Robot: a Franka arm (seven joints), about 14 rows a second.
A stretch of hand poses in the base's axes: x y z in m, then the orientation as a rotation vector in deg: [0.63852 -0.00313 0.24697 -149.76 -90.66 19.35]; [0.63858 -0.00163 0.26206 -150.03 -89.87 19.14]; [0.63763 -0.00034 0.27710 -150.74 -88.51 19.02]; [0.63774 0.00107 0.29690 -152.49 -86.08 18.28]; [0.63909 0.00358 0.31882 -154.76 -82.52 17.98]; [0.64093 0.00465 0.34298 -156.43 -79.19 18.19]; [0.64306 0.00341 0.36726 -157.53 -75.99 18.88]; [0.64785 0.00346 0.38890 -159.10 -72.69 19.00]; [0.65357 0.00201 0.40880 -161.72 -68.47 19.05]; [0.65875 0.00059 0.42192 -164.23 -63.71 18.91]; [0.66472 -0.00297 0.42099 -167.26 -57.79 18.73]
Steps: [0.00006 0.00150 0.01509 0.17 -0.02 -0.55]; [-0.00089 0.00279 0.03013 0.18 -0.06 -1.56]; [-0.00078 0.00420 0.04993 0.03 -0.65 -3.48]; [0.00057 0.00671 0.07185 -0.38 -1.02 -6.18]; [0.00241 0.00778 0.09601 -0.70 -0.94 -8.58]; [0.00454 0.00654 0.12029 -0.89 -0.39 -10.77]; [0.00933 0.00659 0.14193 -1.22 -0.38 -13.12]; [0.01505 0.00514 0.16183 -2.18 -0.79 -16.22]; [0.02023 0.00372 0.17495 -2.96 -1.21 -19.62]; [0.02620 0.00016 0.17402 -4.04 -1.79 -23.77]
